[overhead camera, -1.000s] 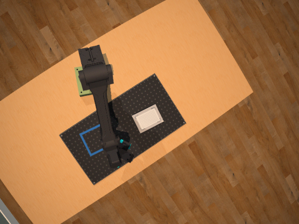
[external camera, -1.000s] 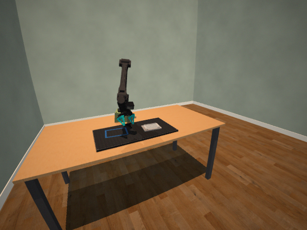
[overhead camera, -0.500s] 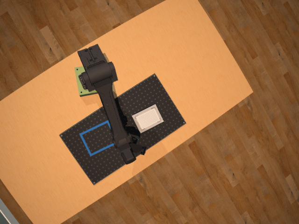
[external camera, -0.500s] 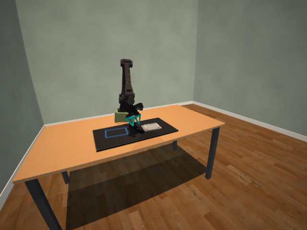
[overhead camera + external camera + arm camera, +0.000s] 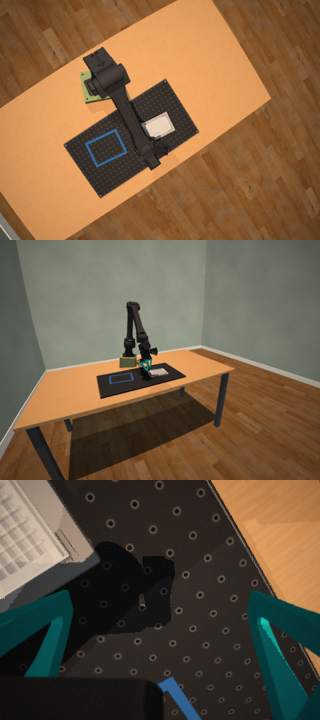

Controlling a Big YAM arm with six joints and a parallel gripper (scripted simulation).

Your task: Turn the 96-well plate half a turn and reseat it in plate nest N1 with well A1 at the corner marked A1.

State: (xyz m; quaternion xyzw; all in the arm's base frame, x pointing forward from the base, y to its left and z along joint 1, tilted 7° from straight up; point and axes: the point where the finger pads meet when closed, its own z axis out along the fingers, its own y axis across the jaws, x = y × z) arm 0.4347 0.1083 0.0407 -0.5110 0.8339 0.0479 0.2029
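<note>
Now: the 96-well plate 9 cm behind my hand, 10 cm to the left of it and 8 cm below it. From my hand the other things lie so: plate nest N1: 9 cm behind, 10 cm to the left, 10 cm below.
</note>
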